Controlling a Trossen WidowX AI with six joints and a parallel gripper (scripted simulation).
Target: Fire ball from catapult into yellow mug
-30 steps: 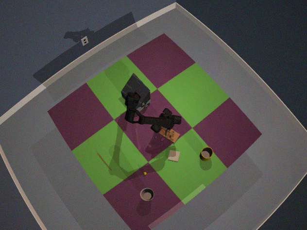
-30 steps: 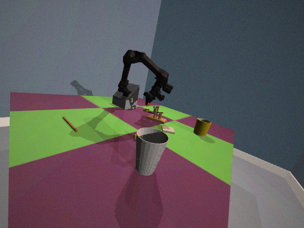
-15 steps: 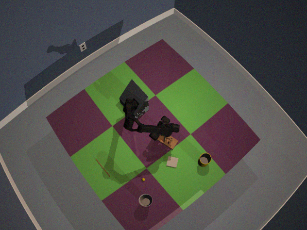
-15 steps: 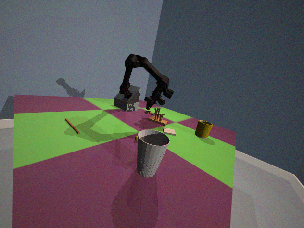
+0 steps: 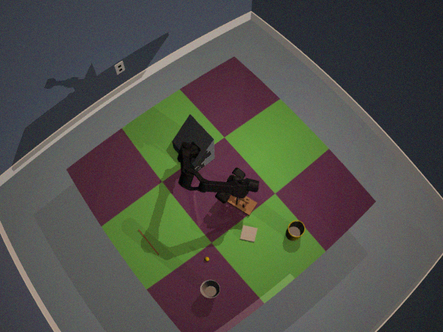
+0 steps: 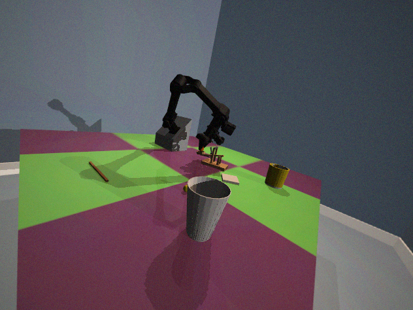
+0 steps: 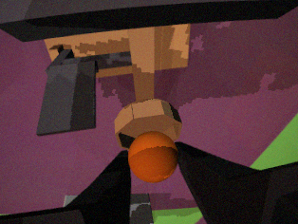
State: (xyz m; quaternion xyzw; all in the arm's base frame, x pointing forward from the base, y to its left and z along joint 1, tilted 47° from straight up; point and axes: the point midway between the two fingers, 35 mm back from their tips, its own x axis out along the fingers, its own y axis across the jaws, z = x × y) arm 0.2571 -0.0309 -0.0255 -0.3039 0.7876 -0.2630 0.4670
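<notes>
The orange ball lies 1 cm above my gripper tip. Round my gripper tip: flat beige tile 25 cm ahead, 7 cm to the right, 6 cm below; small yellow ball 21 cm ahead, 32 cm to the right, 6 cm below; wooden catapult 6 cm ahead, 3 cm to the left, 2 cm below.
</notes>
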